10 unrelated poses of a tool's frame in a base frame.
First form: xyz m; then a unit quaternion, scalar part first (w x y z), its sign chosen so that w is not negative.
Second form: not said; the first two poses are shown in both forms.
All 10 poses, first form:
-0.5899 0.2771 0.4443 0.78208 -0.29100 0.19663 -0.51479
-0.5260 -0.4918 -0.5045 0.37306 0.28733 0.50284 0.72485
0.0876 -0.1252 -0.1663 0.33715 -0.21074 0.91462 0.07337
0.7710 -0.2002 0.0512 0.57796 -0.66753 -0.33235 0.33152
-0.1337 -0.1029 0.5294 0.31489 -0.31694 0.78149 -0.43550
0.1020 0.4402 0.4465 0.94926 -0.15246 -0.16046 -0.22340
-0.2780 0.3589 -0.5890 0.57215 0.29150 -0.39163 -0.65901
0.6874 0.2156 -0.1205 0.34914 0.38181 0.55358 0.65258
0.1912 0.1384 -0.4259 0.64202 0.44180 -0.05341 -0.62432
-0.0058 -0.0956 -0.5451 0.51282 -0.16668 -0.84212 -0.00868
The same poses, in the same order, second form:
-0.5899 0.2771 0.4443 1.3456 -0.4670 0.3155 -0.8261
-0.5260 -0.4918 -0.5045 2.3770 0.3097 0.5420 0.7813
0.0876 -0.1252 -0.1663 2.4538 -0.2238 0.9715 0.0779
0.7710 -0.2002 0.0512 1.9091 -0.8180 -0.4073 0.4062
-0.1337 -0.1029 0.5294 2.5009 -0.3339 0.8234 -0.4588
0.1020 0.4402 0.4465 0.6398 -0.4848 -0.5102 -0.7104
-0.2780 0.3589 -0.5890 1.9233 0.3554 -0.4775 -0.8035
0.6874 0.2156 -0.1205 2.4283 0.4075 0.5908 0.6964
0.1912 0.1384 -0.4259 1.7473 0.5762 -0.0697 -0.8143
-0.0058 -0.0956 -0.5451 2.0647 -0.1942 -0.9809 -0.0101

